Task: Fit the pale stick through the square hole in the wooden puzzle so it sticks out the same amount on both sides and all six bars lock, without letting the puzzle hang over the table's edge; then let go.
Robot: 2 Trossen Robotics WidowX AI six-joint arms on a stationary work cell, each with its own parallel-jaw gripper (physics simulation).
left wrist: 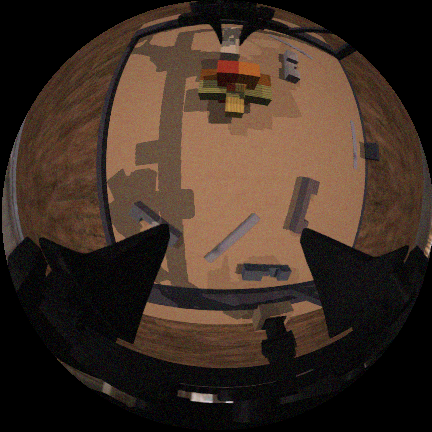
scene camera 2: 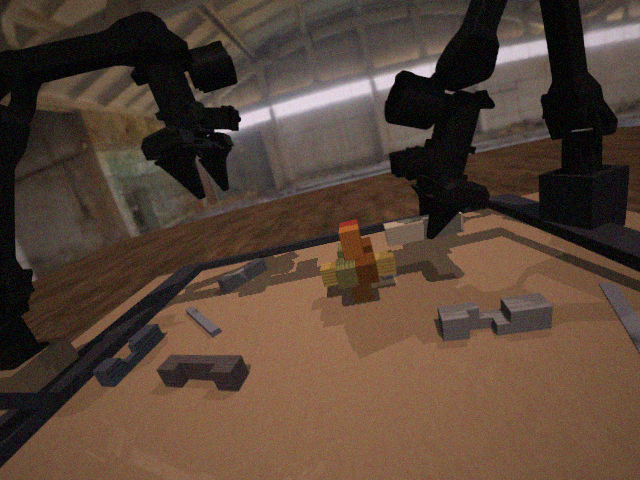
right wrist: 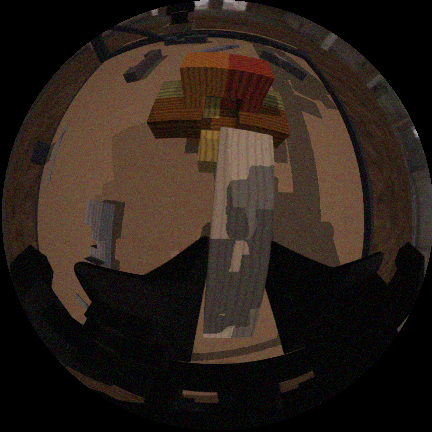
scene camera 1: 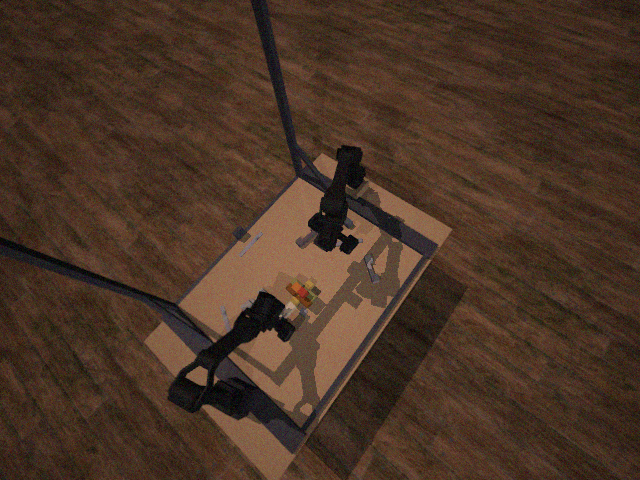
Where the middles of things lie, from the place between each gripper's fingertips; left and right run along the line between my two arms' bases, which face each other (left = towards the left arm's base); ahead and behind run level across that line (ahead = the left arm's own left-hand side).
Scene:
I see my right gripper 1 cm below the pale stick [scene camera 2: 414, 229].
Right now my left hand is 31 cm to the left of the pale stick, 13 cm above it and 7 cm past it.

